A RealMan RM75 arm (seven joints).
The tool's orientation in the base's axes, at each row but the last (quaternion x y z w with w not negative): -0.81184, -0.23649, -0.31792, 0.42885; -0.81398, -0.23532, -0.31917, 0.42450; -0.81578, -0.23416, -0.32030, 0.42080; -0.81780, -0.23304, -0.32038, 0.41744; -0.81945, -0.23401, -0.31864, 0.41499; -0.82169, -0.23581, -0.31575, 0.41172; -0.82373, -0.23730, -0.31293, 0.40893; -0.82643, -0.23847, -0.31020, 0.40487; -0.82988, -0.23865, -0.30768, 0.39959
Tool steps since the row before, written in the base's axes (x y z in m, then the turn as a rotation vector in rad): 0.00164, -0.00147, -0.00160, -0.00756, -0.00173, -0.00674; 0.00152, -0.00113, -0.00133, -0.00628, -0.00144, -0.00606; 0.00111, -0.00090, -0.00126, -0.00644, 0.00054, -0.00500; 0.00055, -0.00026, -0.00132, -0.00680, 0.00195, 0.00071; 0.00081, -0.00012, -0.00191, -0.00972, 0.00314, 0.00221; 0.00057, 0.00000, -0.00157, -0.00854, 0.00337, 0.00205; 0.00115, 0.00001, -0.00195, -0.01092, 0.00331, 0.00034; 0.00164, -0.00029, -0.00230, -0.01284, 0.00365, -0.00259; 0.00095, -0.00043, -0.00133, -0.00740, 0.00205, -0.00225
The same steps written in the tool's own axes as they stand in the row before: -0.00019, 0.00272, -0.00004, -0.01023, -0.00038, -0.00094; -0.00004, 0.00231, 0.00012, -0.00883, -0.00007, -0.00058; -0.00025, 0.00188, 0.00016, -0.00795, -0.00180, 0.00056; -0.00060, 0.00120, 0.00055, -0.00393, -0.00585, -0.00093; -0.00083, 0.00160, 0.00103, -0.00472, -0.00919, -0.00158; -0.00073, 0.00120, 0.00091, -0.00400, -0.00846, -0.00094; -0.00059, 0.00176, 0.00129, -0.00686, -0.00907, -0.00095; -0.00053, 0.00242, 0.00139, -0.01021, -0.00897, 0.00012; -0.00034, 0.00154, 0.00061, -0.00643, -0.00475, 0.00040
